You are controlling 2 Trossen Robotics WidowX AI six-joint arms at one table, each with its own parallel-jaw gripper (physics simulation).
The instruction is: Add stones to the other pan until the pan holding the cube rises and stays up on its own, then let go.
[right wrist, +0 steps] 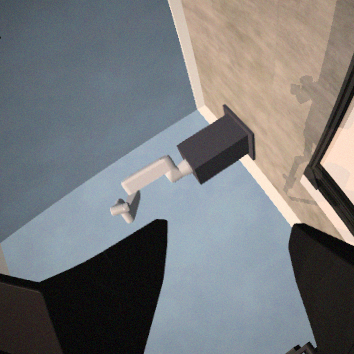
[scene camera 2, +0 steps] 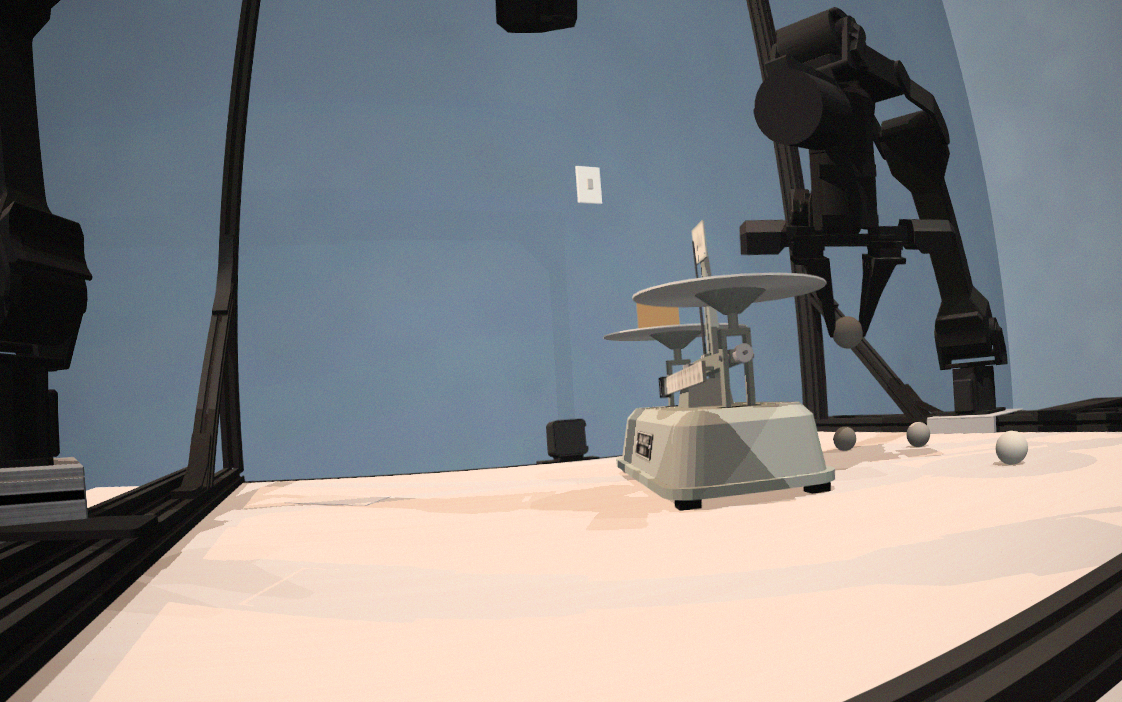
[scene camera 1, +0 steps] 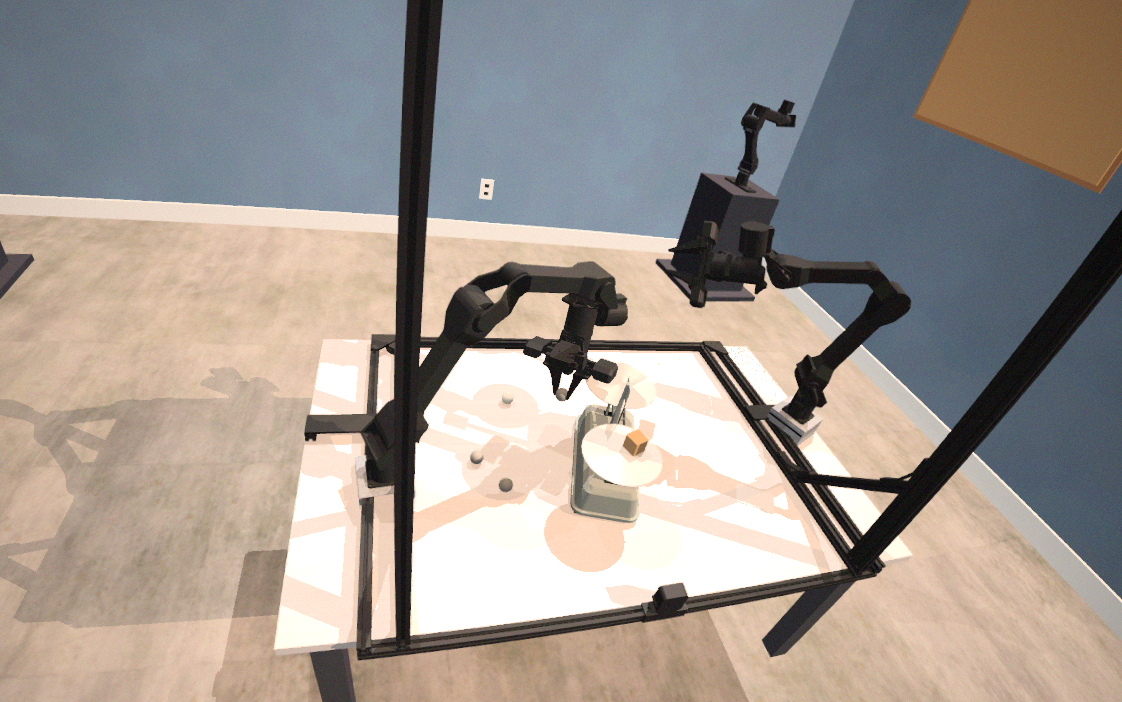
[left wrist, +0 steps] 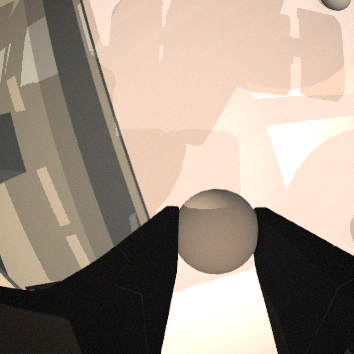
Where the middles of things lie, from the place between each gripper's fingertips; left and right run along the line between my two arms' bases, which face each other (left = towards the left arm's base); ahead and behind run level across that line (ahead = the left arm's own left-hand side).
I see my right gripper 29 cm past the grey balance scale [scene camera 2: 708, 446], 22 cm above it and 19 cm to the right of it. Also, from my right hand: orange cube [scene camera 2: 648, 316] (37 cm behind, 20 cm to the left, 18 cm below).
Now: left hand 100 mm past the grey balance scale and 90 mm to the left of it. Also, from my left hand: orange cube (180 mm behind, 80 mm to the right, 40 mm above).
